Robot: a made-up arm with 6 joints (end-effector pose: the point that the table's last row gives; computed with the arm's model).
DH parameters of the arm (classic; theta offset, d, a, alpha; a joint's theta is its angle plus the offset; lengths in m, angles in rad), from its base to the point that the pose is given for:
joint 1: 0 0.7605 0.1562 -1.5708
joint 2: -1.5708 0 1.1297 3.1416
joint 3: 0 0 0.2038 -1.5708
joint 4: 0 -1.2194 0 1.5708
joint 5: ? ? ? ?
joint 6: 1.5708 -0.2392 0 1.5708
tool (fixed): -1.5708 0 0 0
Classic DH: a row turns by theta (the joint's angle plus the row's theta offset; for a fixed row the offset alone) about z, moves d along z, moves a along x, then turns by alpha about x.
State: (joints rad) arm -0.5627 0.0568 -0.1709 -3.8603 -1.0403 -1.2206
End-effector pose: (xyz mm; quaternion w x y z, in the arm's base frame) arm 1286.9 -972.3 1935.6 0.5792 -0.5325 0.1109 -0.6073
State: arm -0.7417 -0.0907 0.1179 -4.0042 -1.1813 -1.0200
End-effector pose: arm 818.2 -977.6 2497.1 0.3995 -0.4405 0.0496 -0.8024
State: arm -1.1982 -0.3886 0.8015 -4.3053 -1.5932 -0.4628
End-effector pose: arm -240.1 11.2 3044.0 0.0044 0.0636 0.0552 0.9964
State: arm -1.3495 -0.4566 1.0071 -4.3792 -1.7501 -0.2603
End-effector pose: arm -325.7 434.4 2974.5 0.0694 -0.0662 0.0832 0.9919
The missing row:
joint 5: 0 0 0 -1.5708
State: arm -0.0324 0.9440 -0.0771 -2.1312 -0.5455 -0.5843
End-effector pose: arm 2047.4 38.8 349.9 0.0787 0.9174 0.2528 -0.2971
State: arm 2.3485 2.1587 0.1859 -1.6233 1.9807 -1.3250
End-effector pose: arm -428.6 747.5 -975.7 0.7608 0.4564 0.0230 0.4608
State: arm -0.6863 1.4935 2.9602 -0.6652 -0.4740 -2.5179
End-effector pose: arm 1059.3 -780.6 2284.5 0.2467 0.8380 -0.1738 0.4545
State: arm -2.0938 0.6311 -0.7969 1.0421 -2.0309 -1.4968
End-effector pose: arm -697.7 -839.6 584.4 0.4868 -0.2354 -0.6460 0.5388
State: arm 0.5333 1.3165 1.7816 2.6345 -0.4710 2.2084
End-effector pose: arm 2090.1 1172.7 1954.2 0.5839 0.6939 -0.2151 0.3625
